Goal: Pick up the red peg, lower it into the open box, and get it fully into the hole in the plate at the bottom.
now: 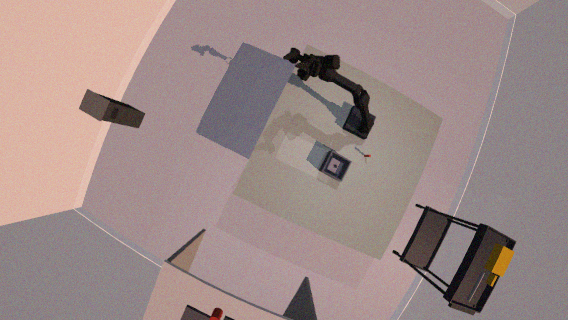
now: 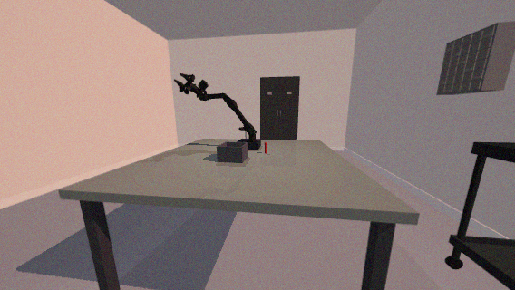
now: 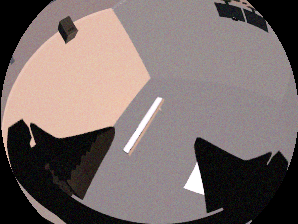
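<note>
Now: gripper tip 700 mm to the right of the red peg, 530 mm above it and 60 mm past it. The rest, counted from my gripper tip: dark box 540 mm to the left, 540 mm below, 150 mm ahead.
</note>
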